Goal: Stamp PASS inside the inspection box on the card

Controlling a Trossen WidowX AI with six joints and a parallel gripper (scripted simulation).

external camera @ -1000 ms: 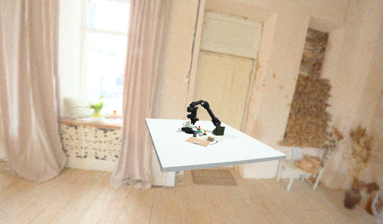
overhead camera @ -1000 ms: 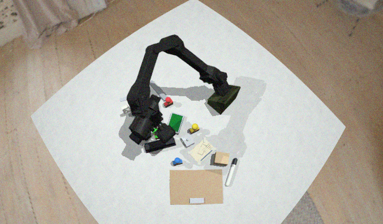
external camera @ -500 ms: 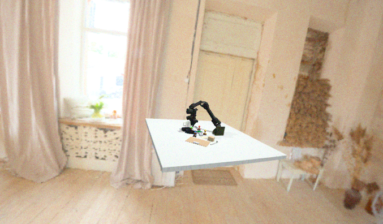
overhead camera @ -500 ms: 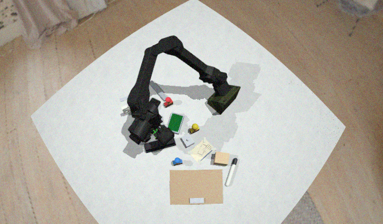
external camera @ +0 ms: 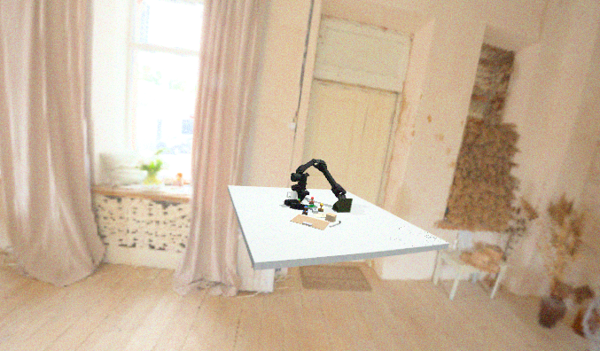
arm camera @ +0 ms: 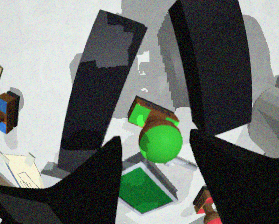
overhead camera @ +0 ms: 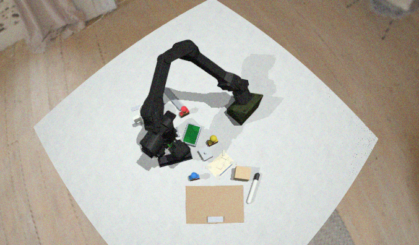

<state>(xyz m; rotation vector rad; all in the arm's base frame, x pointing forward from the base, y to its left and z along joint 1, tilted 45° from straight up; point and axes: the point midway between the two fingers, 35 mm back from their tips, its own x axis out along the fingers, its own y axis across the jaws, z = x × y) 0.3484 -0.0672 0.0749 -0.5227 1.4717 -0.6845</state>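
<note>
Right now my gripper tip is 100 mm past the ink pad, 20 mm to the right of it and 50 mm above it. Round my gripper tip: blue stamp 30 mm ahead, 150 mm to the left, 30 mm below; red stamp 150 mm behind, 60 mm to the right, 30 mm below; white mug 20 mm behind, 170 mm to the right, 20 mm below.
</note>
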